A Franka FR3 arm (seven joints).
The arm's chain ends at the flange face. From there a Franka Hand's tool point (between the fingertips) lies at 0.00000 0.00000 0.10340 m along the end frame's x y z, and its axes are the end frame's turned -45 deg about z.
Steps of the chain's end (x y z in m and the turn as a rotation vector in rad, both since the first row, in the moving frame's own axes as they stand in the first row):
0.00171, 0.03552, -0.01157, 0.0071, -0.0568, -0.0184
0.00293, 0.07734, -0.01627, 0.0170, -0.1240, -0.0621
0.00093, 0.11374, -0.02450, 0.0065, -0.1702, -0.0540
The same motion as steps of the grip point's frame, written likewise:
-0.02758, 0.02169, -0.01174, 0.0452, -0.0351, -0.0184
-0.06073, 0.04673, -0.01708, 0.0997, -0.0757, -0.0621
-0.09202, 0.06856, -0.02600, 0.1249, -0.1158, -0.0540

